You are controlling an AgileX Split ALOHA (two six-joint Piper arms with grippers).
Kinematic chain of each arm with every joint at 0, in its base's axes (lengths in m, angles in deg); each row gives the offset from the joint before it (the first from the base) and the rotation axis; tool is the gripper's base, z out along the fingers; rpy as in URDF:
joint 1: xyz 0 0 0.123 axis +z
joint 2: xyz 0 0 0 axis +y
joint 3: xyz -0.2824 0 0.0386 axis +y
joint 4: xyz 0.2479 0 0.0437 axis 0.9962 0 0.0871
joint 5: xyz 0 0 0 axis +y
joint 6: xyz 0.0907 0 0.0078 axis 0.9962 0 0.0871
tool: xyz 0 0 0 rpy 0 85 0
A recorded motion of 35 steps. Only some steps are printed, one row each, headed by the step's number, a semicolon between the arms.
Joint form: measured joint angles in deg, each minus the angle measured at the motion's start. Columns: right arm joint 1, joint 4, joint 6, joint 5, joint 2, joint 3; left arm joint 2, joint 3, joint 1, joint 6, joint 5, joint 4.
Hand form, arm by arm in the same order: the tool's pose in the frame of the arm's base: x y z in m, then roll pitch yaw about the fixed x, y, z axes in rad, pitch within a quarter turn. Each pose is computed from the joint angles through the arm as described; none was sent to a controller.
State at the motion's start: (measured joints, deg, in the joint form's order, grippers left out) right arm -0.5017 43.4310 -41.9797 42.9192 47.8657 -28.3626; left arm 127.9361 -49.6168 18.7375 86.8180 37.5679 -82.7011
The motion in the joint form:
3: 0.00 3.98 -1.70 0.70 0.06 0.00; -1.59 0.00 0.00 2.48 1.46 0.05
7: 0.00 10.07 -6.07 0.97 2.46 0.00; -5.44 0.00 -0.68 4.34 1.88 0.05
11: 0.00 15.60 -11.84 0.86 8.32 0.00; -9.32 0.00 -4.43 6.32 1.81 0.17
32: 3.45 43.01 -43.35 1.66 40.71 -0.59; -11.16 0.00 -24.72 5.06 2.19 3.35
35: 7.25 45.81 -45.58 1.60 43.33 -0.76; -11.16 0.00 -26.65 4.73 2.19 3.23
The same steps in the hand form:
3: 0.1410 0.0451 0.2589 2.6897 0.7889 -3.0339; 0.3148 0.0466 0.0270 -2.4994 0.3088 -2.9392
7: 0.1478 0.0495 0.2577 2.6052 0.7905 -3.0720; 0.3207 0.0441 0.0486 -2.5117 0.3947 -2.9823
11: 0.1629 0.0527 0.2467 2.5521 0.7500 -3.0822; 0.3270 0.0242 0.0702 -2.5401 0.4812 -3.0868
32: 0.2253 0.0756 0.1594 2.3679 0.5602 -3.0855; 0.3136 -0.0905 0.0794 -2.5593 0.4951 2.7969
35: 0.2246 0.0909 0.1511 2.3541 0.5447 -3.0439; 0.3104 -0.1010 0.0794 -2.5557 0.4921 2.7710

